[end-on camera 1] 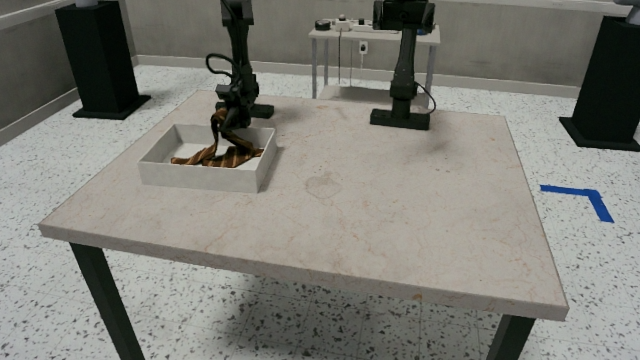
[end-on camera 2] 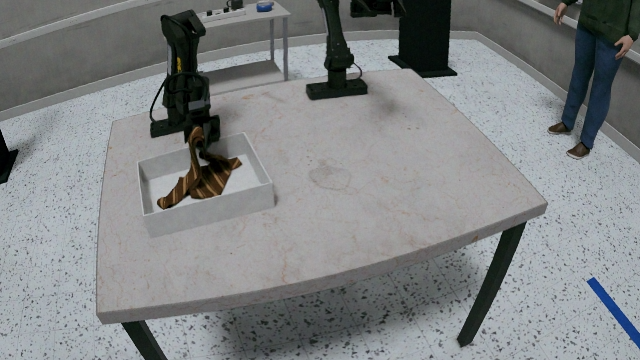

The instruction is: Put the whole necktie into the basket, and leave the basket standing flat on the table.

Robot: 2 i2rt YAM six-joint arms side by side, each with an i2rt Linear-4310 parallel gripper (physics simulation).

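Observation:
The white basket (end-on camera 1: pixel 200 177) (end-on camera 2: pixel 210 216) stands flat on the table, at the left in both views. The brown striped necktie (end-on camera 1: pixel 230 157) (end-on camera 2: pixel 212 182) lies partly folded on the basket floor, and a loop of it rises to the right gripper. My right gripper (end-on camera 1: pixel 227 121) (end-on camera 2: pixel 200 142) points down at the basket's back side and is shut on the necktie; its fingertips are partly hidden by the cloth. My left gripper (end-on camera 1: pixel 404 17) (end-on camera 2: pixel 377 7) is open and raised high above its base, far from the basket; it is partly cut off at the top of the second view.
The stone-patterned table (end-on camera 1: pixel 380 225) (end-on camera 2: pixel 350 220) carries both arm bases at its back edge. A small side table (end-on camera 1: pixel 350 34) (end-on camera 2: pixel 286 50) with devices stands behind. Black pedestals stand on the floor. A person (end-on camera 2: pixel 595 75) stands at the right in the second view.

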